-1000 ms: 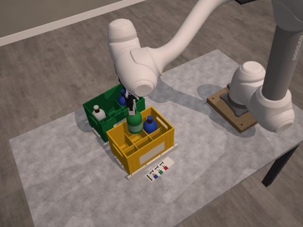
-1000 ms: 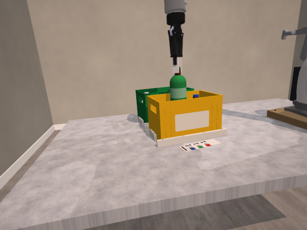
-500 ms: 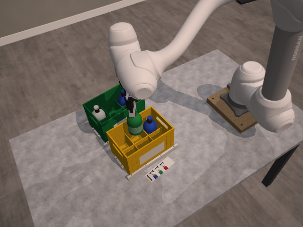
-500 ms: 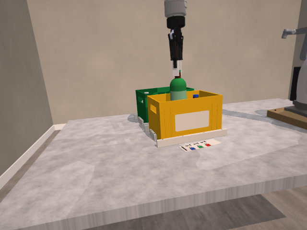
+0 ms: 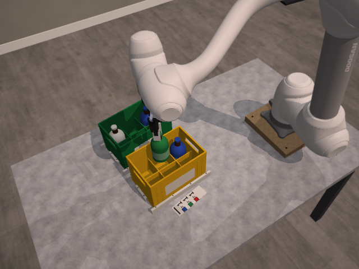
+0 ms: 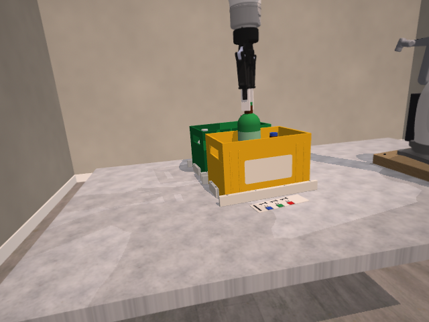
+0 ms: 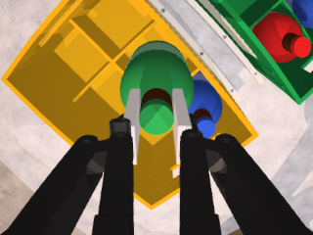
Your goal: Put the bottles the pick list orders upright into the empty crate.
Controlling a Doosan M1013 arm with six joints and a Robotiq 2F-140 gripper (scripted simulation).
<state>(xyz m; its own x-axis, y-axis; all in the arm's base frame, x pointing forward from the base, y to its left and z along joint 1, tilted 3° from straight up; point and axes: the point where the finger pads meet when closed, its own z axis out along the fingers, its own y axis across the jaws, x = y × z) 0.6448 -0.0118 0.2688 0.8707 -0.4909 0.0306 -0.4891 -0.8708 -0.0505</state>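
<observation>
Right now my hand is 80 mm above the green bottle. Also, from my hand: yellow crate (190 mm below, 40 mm to the left, 10 mm behind); blue bottle (190 mm below, 90 mm behind, 20 mm to the right); red-capped bottle (190 mm below, 180 mm to the right, 50 mm behind).
</observation>
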